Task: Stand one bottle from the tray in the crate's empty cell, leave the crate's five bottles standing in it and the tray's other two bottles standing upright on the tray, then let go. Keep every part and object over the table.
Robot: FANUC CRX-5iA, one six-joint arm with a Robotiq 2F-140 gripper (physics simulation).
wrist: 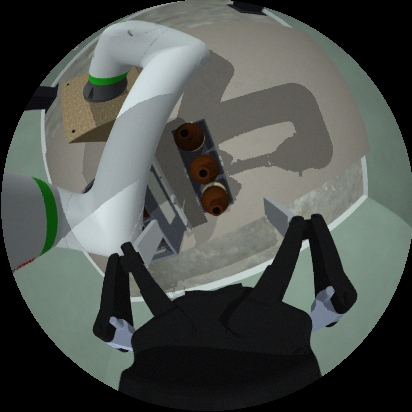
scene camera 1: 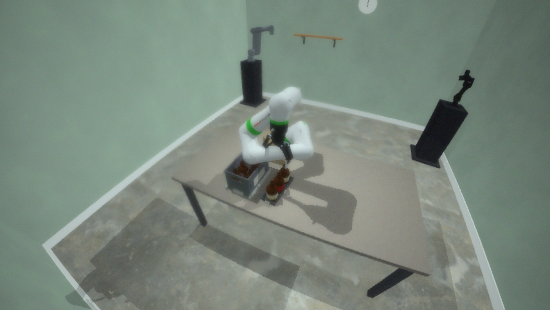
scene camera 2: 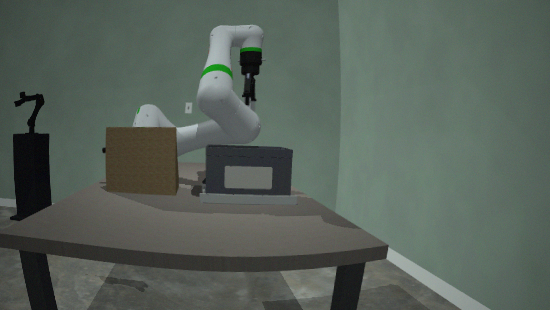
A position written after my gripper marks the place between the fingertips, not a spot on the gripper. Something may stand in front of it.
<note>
In view: my gripper (wrist: pixel 210 218), a cream-labelled bottle (wrist: pixel 214 199), a cream-labelled bottle (wrist: pixel 188 136) and a light grey strip (scene camera 2: pixel 204 198).
</note>
